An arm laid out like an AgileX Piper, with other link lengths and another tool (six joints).
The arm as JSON. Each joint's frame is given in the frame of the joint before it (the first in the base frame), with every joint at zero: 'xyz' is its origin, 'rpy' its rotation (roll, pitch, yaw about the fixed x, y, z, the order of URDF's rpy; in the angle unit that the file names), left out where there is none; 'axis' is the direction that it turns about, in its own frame. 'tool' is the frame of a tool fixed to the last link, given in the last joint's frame.
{
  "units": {
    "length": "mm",
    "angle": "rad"
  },
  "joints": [
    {
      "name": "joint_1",
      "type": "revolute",
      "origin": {
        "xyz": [
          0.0,
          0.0,
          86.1
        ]
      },
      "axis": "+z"
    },
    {
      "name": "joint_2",
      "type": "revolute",
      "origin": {
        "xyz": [
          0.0,
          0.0,
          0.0
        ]
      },
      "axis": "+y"
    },
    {
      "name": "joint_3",
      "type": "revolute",
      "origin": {
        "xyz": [
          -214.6,
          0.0,
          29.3
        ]
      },
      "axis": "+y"
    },
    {
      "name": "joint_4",
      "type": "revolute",
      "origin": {
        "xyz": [
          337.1,
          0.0,
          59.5
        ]
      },
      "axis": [
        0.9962,
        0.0,
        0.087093
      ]
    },
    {
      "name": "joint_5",
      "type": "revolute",
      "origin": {
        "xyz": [
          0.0,
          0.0,
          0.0
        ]
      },
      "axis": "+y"
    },
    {
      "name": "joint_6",
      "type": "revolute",
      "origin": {
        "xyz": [
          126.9,
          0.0,
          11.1
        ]
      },
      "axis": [
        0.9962,
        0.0,
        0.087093
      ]
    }
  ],
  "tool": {
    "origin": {
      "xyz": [
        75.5,
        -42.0,
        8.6
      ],
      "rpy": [
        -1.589,
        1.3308,
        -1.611
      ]
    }
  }
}
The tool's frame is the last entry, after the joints.
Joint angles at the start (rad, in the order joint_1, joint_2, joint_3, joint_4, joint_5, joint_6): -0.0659, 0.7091, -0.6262, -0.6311, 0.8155, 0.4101
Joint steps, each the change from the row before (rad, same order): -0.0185, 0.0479, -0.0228, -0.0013, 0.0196, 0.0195; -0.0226, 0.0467, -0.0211, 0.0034, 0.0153, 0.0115; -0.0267, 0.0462, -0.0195, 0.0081, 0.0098, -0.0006; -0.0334, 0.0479, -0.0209, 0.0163, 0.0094, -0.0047; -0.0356, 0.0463, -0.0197, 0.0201, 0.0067, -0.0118; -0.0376, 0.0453, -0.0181, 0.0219, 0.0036, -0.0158; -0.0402, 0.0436, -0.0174, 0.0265, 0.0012, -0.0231; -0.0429, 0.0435, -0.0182, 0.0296, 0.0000, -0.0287; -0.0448, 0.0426, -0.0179, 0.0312, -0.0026, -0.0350
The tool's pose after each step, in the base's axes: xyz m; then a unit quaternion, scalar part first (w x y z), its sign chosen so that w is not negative. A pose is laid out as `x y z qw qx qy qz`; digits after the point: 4 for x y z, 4 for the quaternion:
0.3164 -0.1540 0.1680 0.3045 0.0202 0.9130 -0.2706
0.3155 -0.1622 0.1601 0.2845 0.0358 0.9190 -0.2706
0.3147 -0.1708 0.1518 0.2643 0.0478 0.9245 -0.2704
0.3127 -0.1807 0.1424 0.2428 0.0626 0.9303 -0.2676
0.3104 -0.1907 0.1327 0.2218 0.0759 0.9357 -0.2635
0.3076 -0.2009 0.1225 0.2014 0.0883 0.9407 -0.2585
0.3043 -0.2113 0.1123 0.1818 0.0996 0.9453 -0.2518
0.3005 -0.2221 0.1020 0.1629 0.1104 0.9496 -0.2438
0.2963 -0.2332 0.0920 0.1453 0.1196 0.9536 -0.2352

